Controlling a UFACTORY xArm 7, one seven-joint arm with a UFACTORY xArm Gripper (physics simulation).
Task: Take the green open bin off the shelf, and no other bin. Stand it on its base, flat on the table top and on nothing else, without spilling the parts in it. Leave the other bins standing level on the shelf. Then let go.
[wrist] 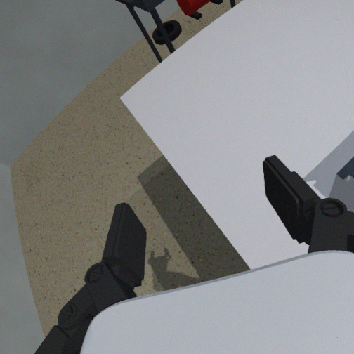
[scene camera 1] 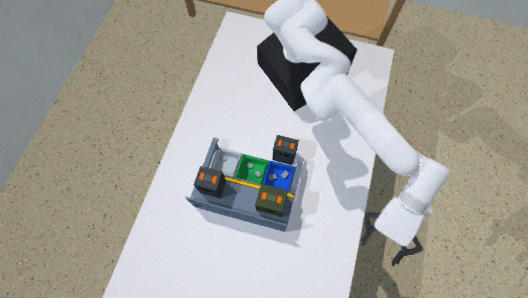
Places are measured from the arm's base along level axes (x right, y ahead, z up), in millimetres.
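Where they show: gripper, fingertip midpoint: [scene camera 1: 377, 254].
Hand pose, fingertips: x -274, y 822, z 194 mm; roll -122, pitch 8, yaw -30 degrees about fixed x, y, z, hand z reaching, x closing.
Things, the pixels of their top centre, and the offset from my fingertips. "*": a spot on its surface instead. Level surfaces: height alone.
- green open bin, middle of its top: [scene camera 1: 249, 173] dy -275, dx +409, dz -289 mm
- grey-blue shelf, surface spot: [scene camera 1: 237, 197] * dy -170, dx +441, dz -268 mm
- light grey bin, middle of its top: [scene camera 1: 223, 166] dy -292, dx +520, dz -289 mm
- blue bin, middle of its top: [scene camera 1: 277, 180] dy -260, dx +298, dz -289 mm
- white table top, its level: dz -370 mm
- olive box, middle of its top: [scene camera 1: 271, 197] dy -162, dx +311, dz -171 mm
- yellow strip, middle of its top: [scene camera 1: 245, 183] dy -225, dx +417, dz -258 mm
The green open bin [scene camera 1: 254, 169] stands on the grey-blue shelf [scene camera 1: 237, 197], between a light grey bin [scene camera 1: 228, 164] and a blue bin [scene camera 1: 279, 176]. It holds small grey parts and looks level. My gripper [scene camera 1: 379, 253] [wrist: 198, 197] is open and empty. It is beyond the table's right edge in the scene view, well away from the shelf and raised above the floor. The green bin does not show in the wrist view. The white table top [scene camera 1: 200, 120] [wrist: 215, 100] runs under the shelf.
A dark box [scene camera 1: 210, 181] and an olive box [scene camera 1: 271, 200] are at the shelf's front part, near a yellow strip [scene camera 1: 242, 182]. Another dark box [scene camera 1: 285, 149] stands behind the blue bin. Raised walls [scene camera 1: 210, 152] flank the shelf. A black block [scene camera 1: 280, 67] is by the arm's base.
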